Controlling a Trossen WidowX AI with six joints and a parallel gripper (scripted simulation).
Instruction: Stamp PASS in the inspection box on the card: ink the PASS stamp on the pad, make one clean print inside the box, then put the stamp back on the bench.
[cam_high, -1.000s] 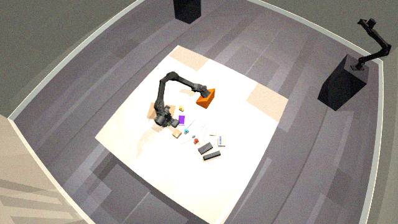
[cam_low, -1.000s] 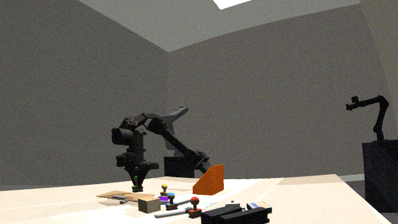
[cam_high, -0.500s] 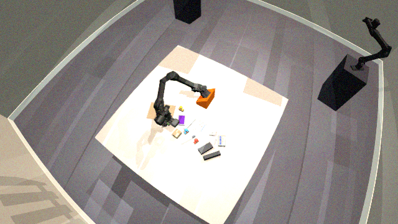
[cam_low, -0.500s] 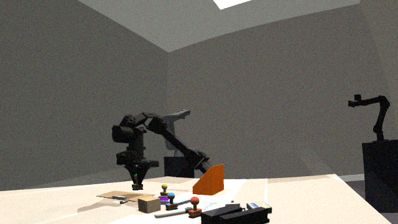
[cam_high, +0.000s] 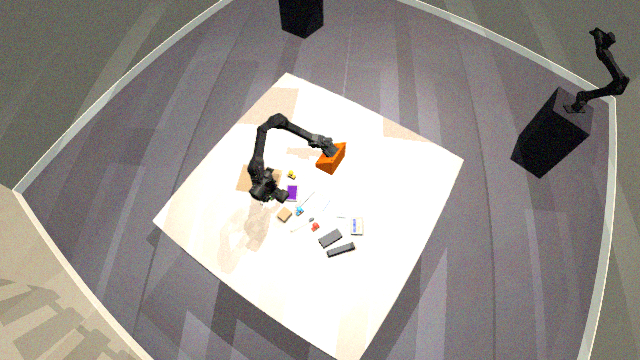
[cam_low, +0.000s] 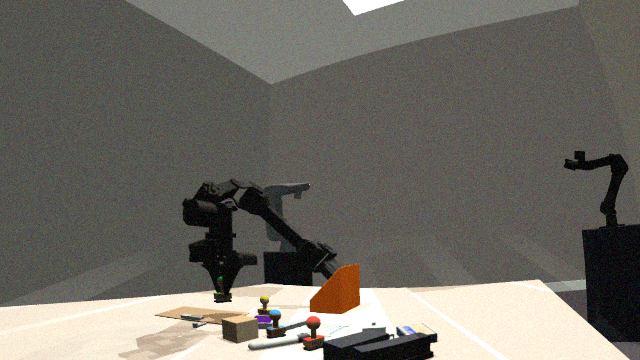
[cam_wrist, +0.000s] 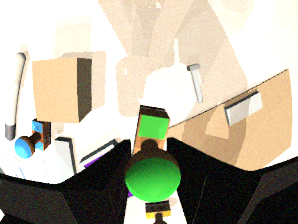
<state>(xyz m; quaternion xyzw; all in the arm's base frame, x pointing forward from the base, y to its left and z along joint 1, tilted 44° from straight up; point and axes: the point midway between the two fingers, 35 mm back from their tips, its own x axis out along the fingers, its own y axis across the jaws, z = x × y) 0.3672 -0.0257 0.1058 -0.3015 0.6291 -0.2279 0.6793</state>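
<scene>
My gripper tip is now 10 cm past the ink pad, 4 cm to the right of it and 8 cm above it. Also, from my gripper tip: blue-knobbed stamp (4 cm behind, 14 cm to the left, 7 cm below); then tan block (3 cm ahead, 9 cm to the left, 7 cm below); then green-knobbed stamp (right at my gripper tip).
</scene>
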